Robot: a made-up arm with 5 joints.
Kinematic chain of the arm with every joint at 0, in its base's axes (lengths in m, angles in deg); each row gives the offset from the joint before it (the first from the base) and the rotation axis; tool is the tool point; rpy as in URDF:
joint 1: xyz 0.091 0 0.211 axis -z
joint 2: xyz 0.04 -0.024 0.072 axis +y
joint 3: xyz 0.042 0 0.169 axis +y
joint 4: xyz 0.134 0 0.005 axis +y
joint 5: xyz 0.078 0.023 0 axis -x
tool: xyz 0 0 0 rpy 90 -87.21 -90
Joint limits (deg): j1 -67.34..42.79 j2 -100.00..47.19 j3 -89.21..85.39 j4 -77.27..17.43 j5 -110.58..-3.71
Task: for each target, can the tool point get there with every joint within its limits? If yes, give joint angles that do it. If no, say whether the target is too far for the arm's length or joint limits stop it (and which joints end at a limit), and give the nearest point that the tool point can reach.
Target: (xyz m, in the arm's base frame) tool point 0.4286 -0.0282 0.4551
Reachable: yes | joints 4.61 16.98 -15.65 -16.84 -54.02
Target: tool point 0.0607 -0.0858 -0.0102
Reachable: no: joint limits stop it (at a limit: joint 1, joint 2) | nearest point 0.1720 -0.0763 0.1711 | short by 0.213 m
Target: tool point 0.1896 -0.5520 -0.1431
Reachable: no: too far | nearest point -0.0237 -0.2773 0.1989 | short by 0.488 m
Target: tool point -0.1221 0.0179 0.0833
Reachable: no: joint limits stop it (at a limit: joint 2, joint 3, joint 4) | nearest point -0.1780 0.0226 0.1908 | short by 0.121 m
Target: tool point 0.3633 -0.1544 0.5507
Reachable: yes | joints 29.38 22.74 -56.53 -5.52 -56.42
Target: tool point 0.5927 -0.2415 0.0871
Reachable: no: too far | nearest point 0.4160 -0.1564 0.2378 | short by 0.247 m
